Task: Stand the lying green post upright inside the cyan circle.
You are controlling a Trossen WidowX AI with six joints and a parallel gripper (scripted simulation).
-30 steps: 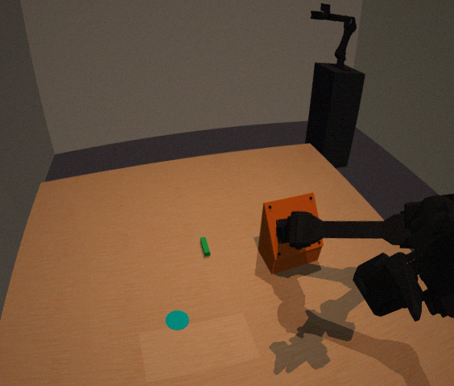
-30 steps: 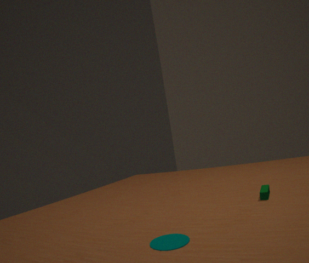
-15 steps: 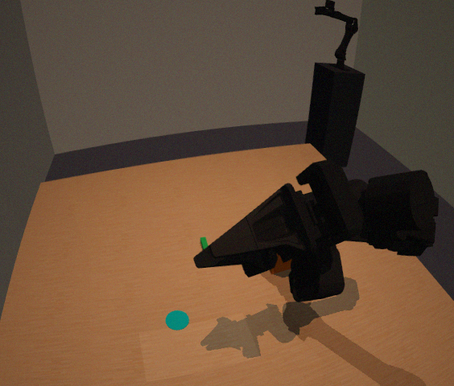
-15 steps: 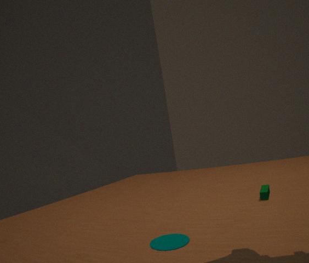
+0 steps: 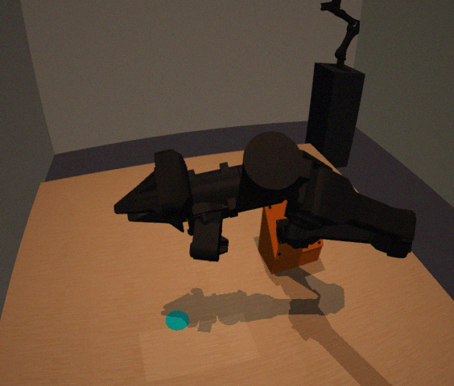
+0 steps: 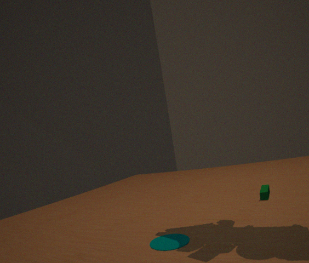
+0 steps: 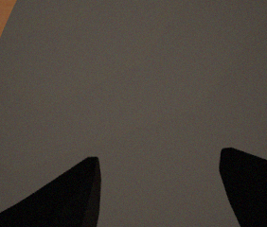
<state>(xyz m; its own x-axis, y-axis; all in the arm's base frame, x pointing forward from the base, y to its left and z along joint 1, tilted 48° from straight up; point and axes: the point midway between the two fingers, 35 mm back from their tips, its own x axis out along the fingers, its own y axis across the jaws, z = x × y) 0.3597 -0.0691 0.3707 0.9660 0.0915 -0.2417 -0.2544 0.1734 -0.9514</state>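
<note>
Now: the green post 43 cm below my gripper tip, 32 cm to the right of it and 17 cm behind it. Also, from my gripper tip: cyan circle (44 cm below, 9 cm to the right, 4 cm behind).
</note>
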